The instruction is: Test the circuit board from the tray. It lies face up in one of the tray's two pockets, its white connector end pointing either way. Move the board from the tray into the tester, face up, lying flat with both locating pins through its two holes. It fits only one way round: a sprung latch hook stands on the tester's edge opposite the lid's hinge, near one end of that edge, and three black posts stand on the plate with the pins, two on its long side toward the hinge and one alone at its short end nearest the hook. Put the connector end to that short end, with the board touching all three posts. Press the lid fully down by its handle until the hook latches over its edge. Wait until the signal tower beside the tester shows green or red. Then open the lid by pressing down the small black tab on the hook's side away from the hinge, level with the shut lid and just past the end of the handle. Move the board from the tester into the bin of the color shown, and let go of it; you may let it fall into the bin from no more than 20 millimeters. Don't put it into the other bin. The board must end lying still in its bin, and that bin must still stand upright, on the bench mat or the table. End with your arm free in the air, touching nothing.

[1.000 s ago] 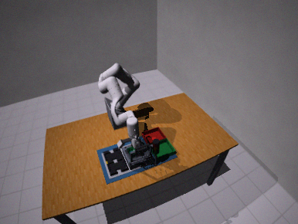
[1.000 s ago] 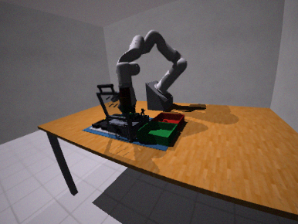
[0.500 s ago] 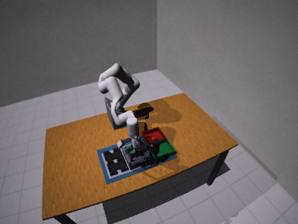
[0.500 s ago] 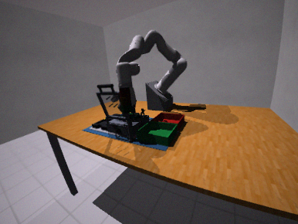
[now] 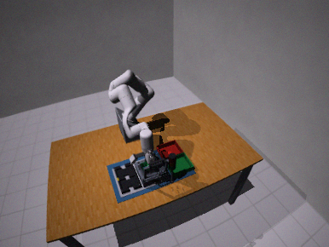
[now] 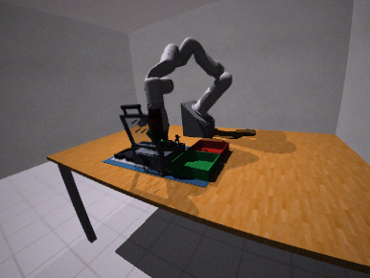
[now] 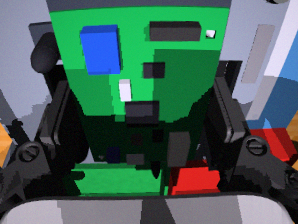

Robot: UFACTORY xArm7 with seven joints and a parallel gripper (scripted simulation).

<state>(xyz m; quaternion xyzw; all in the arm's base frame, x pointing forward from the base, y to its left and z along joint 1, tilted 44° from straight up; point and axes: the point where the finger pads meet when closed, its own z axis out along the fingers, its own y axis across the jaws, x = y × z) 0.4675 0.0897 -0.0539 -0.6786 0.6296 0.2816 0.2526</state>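
My hand is right at the green circuit board. Also, from my hand: grey tester plate (1 cm to the left, 1 cm below); tester lid (12 cm ahead, 10 cm above, 1 cm to the left); green bin (20 cm to the left, 7 cm below, 4 cm ahead).
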